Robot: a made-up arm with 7 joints.
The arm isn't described. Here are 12 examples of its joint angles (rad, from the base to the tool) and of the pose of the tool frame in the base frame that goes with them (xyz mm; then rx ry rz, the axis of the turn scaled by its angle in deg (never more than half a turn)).
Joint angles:
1: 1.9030 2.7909 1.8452 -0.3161 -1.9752 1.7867 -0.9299
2: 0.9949 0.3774 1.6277 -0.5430 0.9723 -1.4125 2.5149
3: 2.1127 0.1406 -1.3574 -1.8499 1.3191 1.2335 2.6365
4: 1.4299 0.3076 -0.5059 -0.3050 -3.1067 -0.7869 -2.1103
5: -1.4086 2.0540 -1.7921 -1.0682 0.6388 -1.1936 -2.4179
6: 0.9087 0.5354 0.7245 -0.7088 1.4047 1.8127 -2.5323
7: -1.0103 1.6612 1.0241 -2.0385 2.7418 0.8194 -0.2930
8: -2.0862 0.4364 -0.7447 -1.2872 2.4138 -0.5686 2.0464
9: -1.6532 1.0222 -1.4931 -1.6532 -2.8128 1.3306 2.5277
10: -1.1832 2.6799 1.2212 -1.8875 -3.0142 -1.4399 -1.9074
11: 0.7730 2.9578 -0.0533 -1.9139 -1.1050 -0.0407 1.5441
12: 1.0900 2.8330 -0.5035 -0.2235 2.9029 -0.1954 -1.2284
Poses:
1: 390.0 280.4 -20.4 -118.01 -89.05 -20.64
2: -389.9 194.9 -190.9 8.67 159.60 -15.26
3: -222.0 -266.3 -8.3 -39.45 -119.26 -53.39
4: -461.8 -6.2 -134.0 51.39 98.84 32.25
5: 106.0 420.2 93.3 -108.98 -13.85 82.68
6: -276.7 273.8 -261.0 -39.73 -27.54 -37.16
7: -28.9 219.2 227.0 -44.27 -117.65 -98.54
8: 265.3 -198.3 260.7 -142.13 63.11 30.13
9: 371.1 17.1 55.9 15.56 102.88 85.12
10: -276.5 -1.0 199.6 -11.77 133.64 -19.11
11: 302.7 130.1 70.3 35.24 1.07 -127.81
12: 343.1 249.9 226.6 121.63 -38.53 -48.10
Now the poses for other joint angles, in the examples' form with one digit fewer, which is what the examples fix.
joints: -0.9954 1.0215 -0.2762 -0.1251 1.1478 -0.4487 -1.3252
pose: 338 335 -68 89.0 -62.5 -8.4
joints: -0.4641 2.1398 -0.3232 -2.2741 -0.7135 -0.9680 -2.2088
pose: 155 184 139 -27.8 -4.4 26.9
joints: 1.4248 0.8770 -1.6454 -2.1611 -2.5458 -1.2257 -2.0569
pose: -292 -33 -43 -31.6 104.8 19.4
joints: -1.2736 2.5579 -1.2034 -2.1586 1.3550 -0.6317 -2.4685
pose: 23 250 159 -135.9 16.7 81.5
